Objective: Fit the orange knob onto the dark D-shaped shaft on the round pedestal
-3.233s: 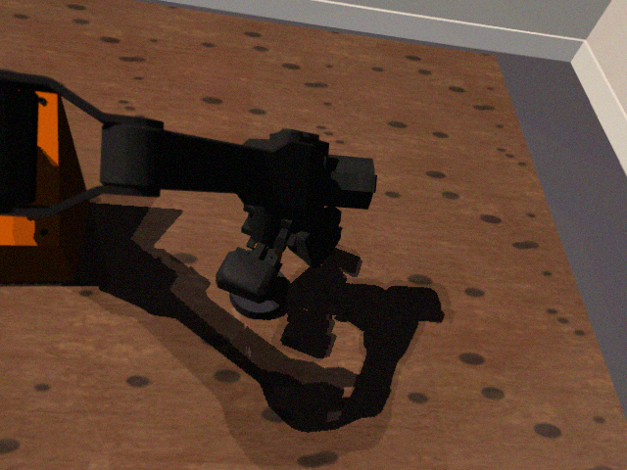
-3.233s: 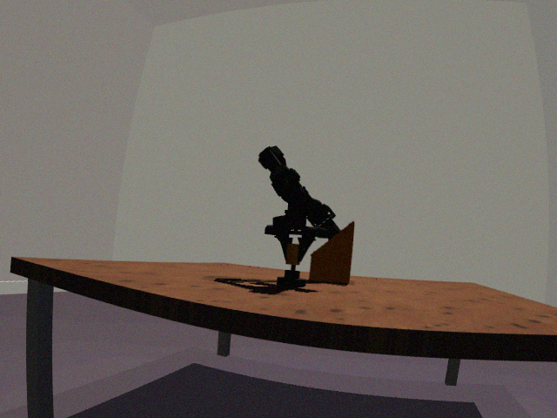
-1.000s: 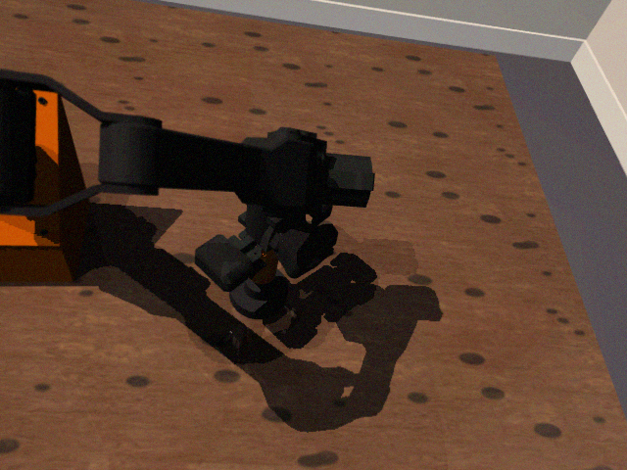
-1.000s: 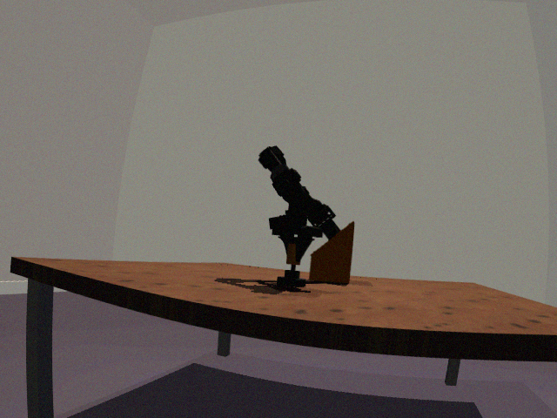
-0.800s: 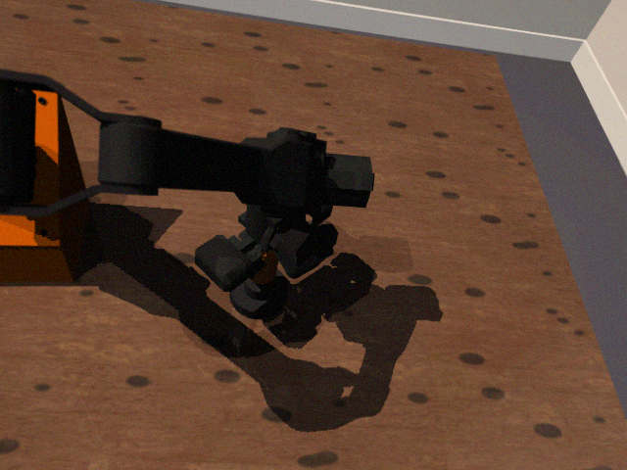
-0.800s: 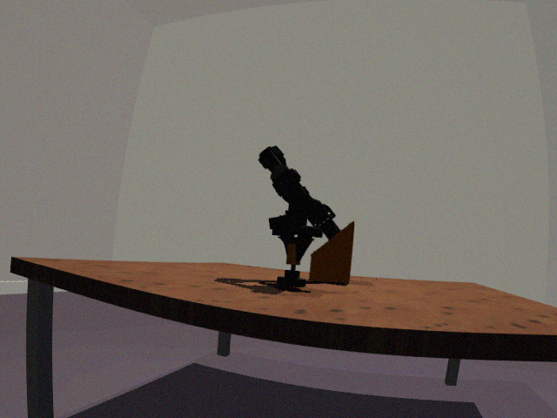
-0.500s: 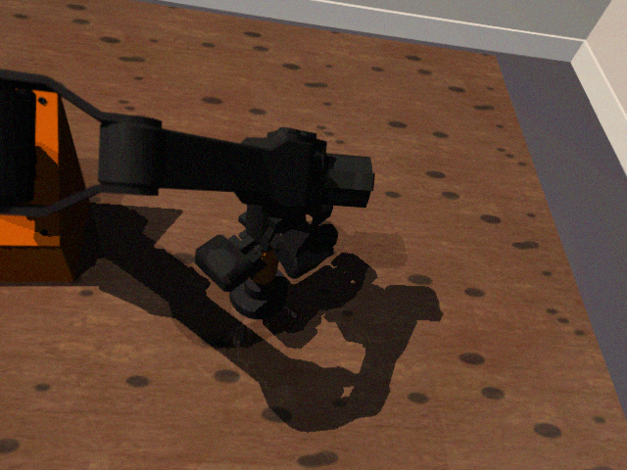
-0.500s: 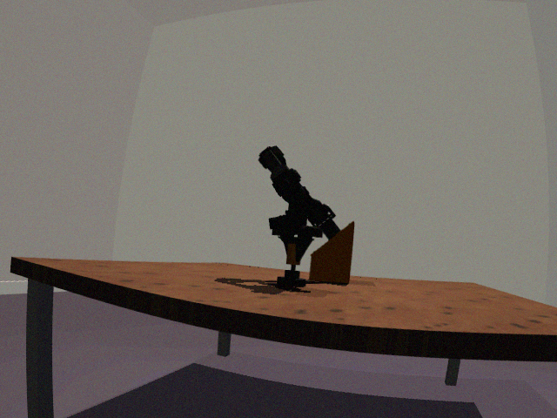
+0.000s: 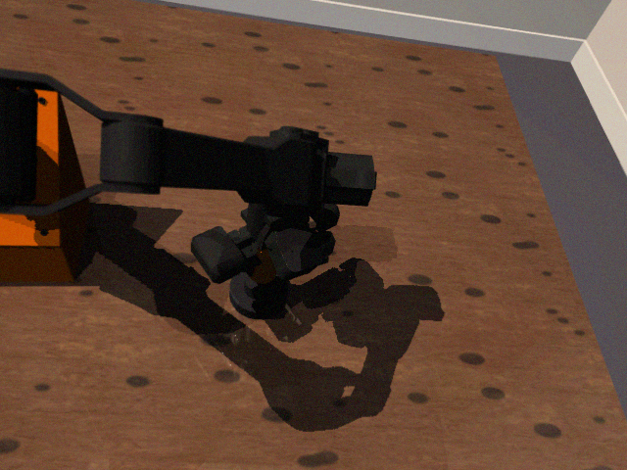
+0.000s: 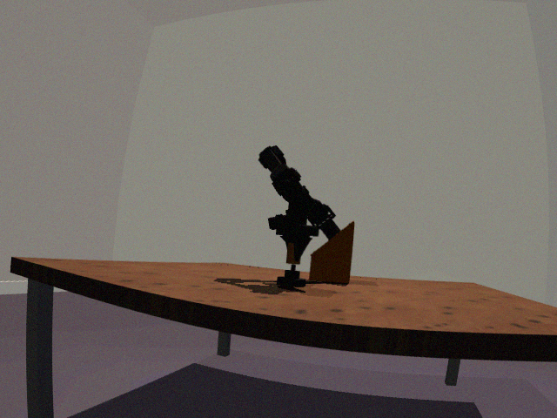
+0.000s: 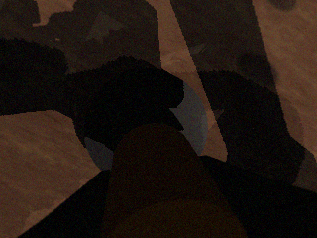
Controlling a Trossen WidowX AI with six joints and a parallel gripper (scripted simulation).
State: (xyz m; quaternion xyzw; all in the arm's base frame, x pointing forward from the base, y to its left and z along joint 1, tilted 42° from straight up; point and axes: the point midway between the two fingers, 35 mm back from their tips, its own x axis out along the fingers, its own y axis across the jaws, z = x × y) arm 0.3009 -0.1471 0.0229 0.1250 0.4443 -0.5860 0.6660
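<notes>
The knob lies 2 cm above my gripper tip. The rest, counted from my gripper tip: dark pedestal: 4 cm below.
</notes>
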